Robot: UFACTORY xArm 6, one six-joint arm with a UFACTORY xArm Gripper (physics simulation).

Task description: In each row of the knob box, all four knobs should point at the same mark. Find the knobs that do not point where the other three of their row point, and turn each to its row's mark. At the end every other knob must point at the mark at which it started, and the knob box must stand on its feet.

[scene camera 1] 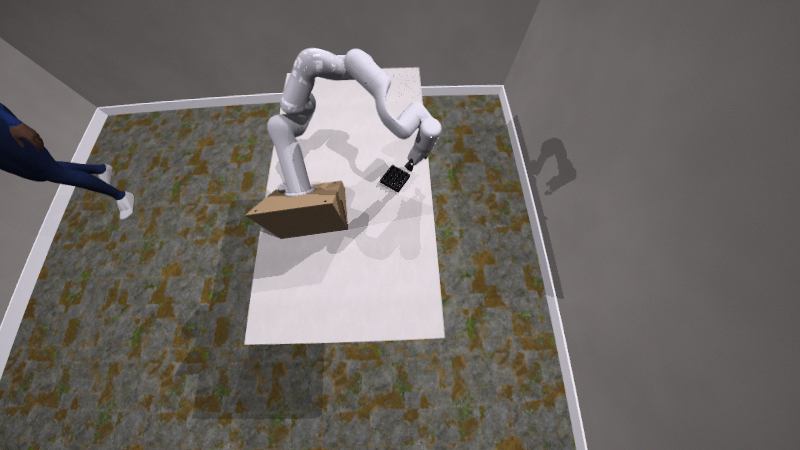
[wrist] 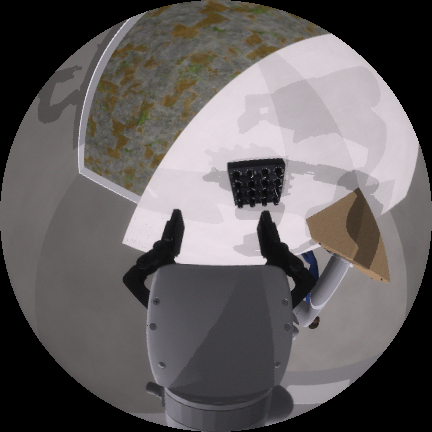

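Seen in the pictures: gripper, between the fingertips: point(scene camera 1: 416, 162) point(wrist: 220, 218); arm's base, origin of its link: point(scene camera 1: 300, 191) point(wrist: 341, 257).
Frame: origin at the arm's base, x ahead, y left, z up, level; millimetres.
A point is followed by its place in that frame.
The black knob box point(scene camera 1: 394, 178) {x 418, y 86, z -121 mm} point(wrist: 257, 182) {x 431, y 85, z -121 mm} stands on the white table point(scene camera 1: 346, 302) {x 150, y -472, z -144 mm} point(wrist: 200, 150) {x 550, y 109, z -144 mm}, with its rows of black knobs facing up. The knobs are too small and dark to tell where each one points. My gripper point(scene camera 1: 410, 165) {x 519, y 84, z -1 mm} point(wrist: 220, 218) {x 519, y 84, z -1 mm} is open, with nothing between its fingers. In the scene view it is close to the upper right corner of the box. In the wrist view the box lies beyond the fingertips, ahead of the right finger. Whether a finger touches the box cannot be told.
The brown wooden block point(scene camera 1: 307, 215) {x 58, y -148, z 74 mm} point(wrist: 350, 227) {x 171, y -58, z -46 mm} carries the arm's base, left of the knob box in the scene view. The table's long edge runs right of the knob box. A person in blue point(scene camera 1: 22, 148) stands on the floor at the far left.
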